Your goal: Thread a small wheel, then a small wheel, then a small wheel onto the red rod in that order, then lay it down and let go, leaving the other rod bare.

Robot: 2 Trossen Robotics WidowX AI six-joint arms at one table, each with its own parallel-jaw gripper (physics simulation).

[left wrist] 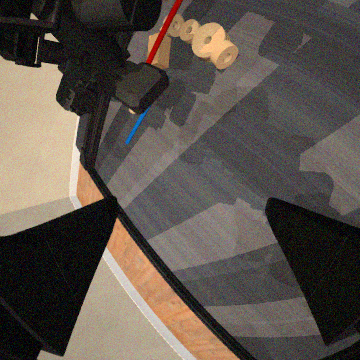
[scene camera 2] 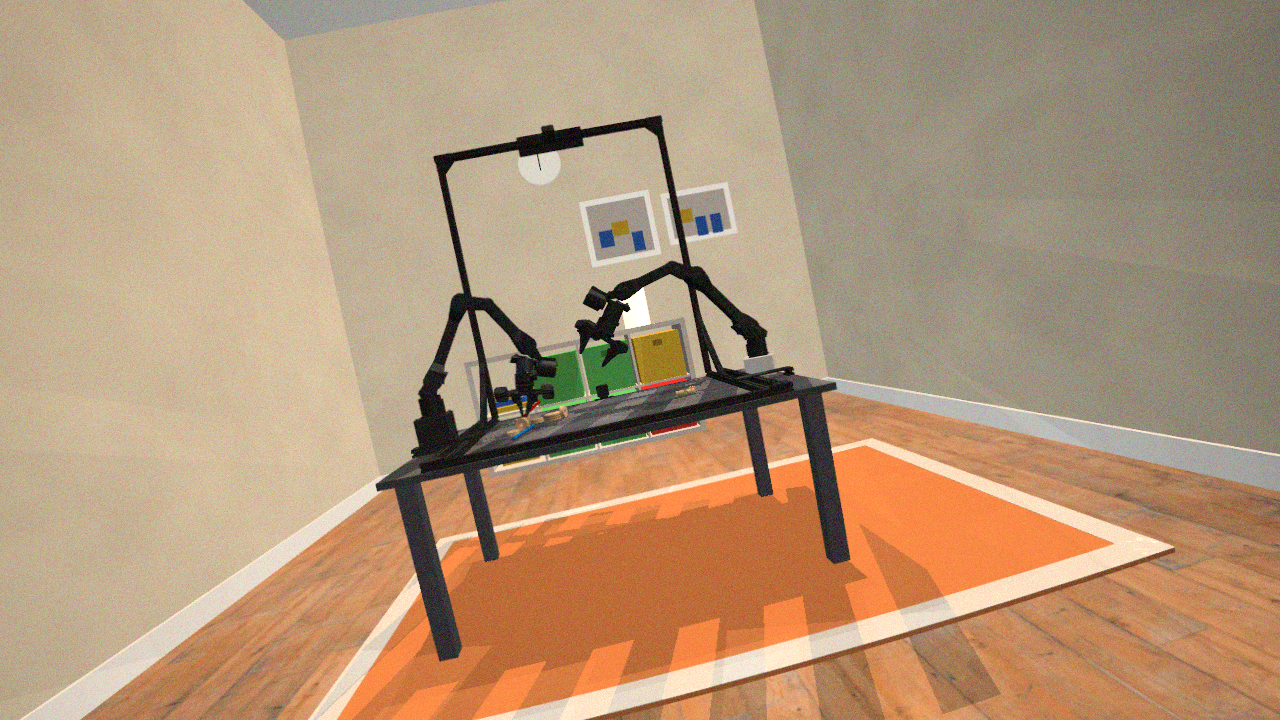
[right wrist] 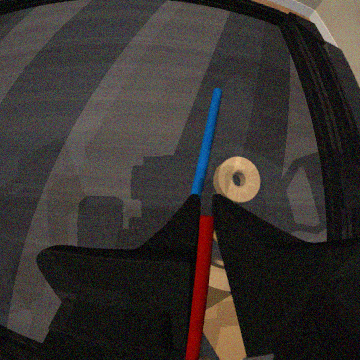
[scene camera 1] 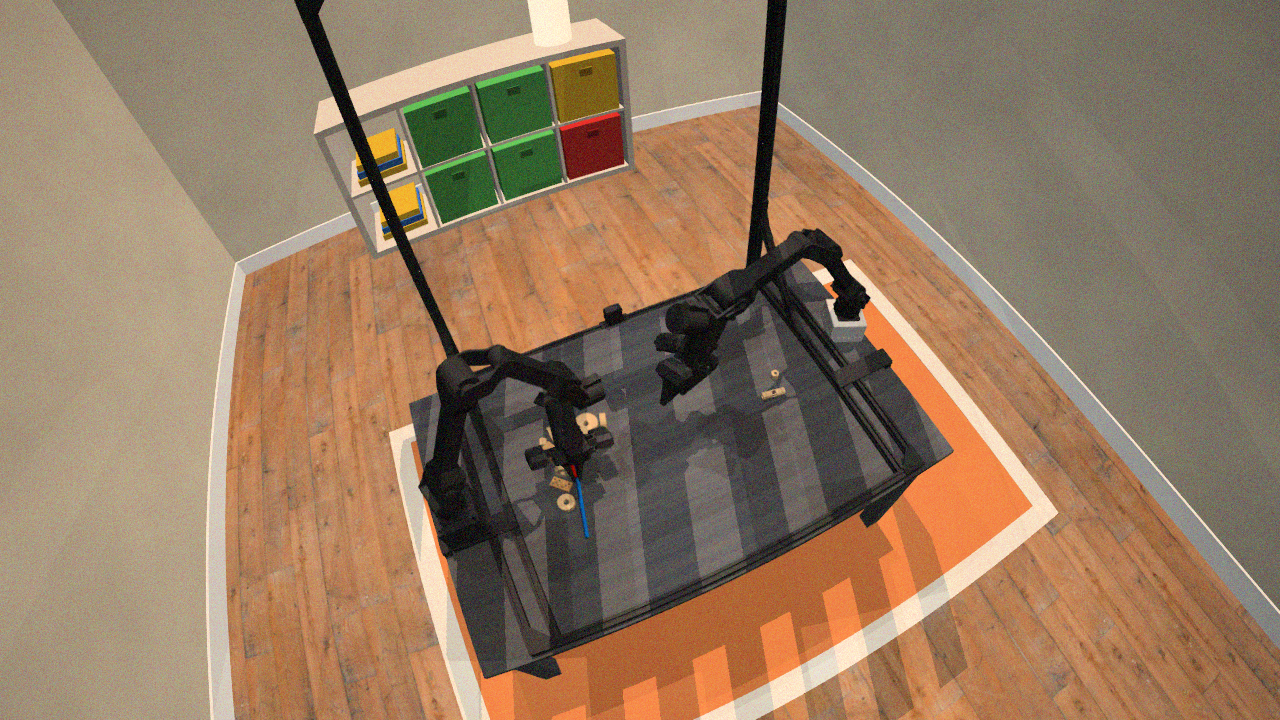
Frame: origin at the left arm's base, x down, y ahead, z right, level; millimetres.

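Seen in the pictures: left gripper, fingertip midpoint: (left wrist: 193, 204) (scene camera 2: 591, 360) (scene camera 1: 672, 399); right gripper, fingertip midpoint: (scene camera 2: 524, 417) (right wrist: 204, 200) (scene camera 1: 577, 481); left arm's base, origin of the base link: (scene camera 2: 758, 355) (scene camera 1: 846, 312); right arm's base, origin of the base link: (scene camera 2: 433, 415) (scene camera 1: 451, 508).
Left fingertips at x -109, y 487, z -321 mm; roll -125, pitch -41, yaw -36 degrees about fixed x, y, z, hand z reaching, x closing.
Offsets run from my left fingertips to a thing's middle.
My right gripper (scene camera 1: 575, 473) (scene camera 2: 525, 413) (right wrist: 204, 200) is shut on the red rod (left wrist: 165, 32) (right wrist: 201, 285) near its end, low over the parts at the left of the table. The rod is tilted, and no wheel shows on its visible part. The blue rod {dx +171, dy +209, dz -150 mm} (scene camera 1: 583, 510) (scene camera 2: 522, 431) (left wrist: 136, 127) (right wrist: 207, 142) lies bare beyond the fingertips. A round wheel {dx +169, dy +240, dz -159 mm} (scene camera 1: 565, 502) (right wrist: 247, 175) lies beside it. More wheels {dx +156, dy +161, dz +45 mm} (left wrist: 226, 54) {dx +169, dy +254, dz +27 mm} (left wrist: 189, 30) lie in a row by a larger wheel {dx +165, dy +202, dz +40 mm} (scene camera 1: 587, 420) (left wrist: 208, 40). My left gripper (scene camera 2: 595, 356) (left wrist: 193, 204) is open and empty, high above the table.
A wooden block {dx +161, dy +274, dz -41 mm} (left wrist: 160, 54) and a block with holes {dx +172, dy +255, dz -112 mm} (scene camera 1: 560, 484) lie near the right gripper. In scene camera 1 a small round piece {dx +167, dy -267, dz +167 mm} (scene camera 1: 775, 372) and a short piece with a hole {dx +166, dy -254, dz +111 mm} (scene camera 1: 773, 393) lie at the table's right. Black frame posts (scene camera 1: 765, 134) rise from the table.
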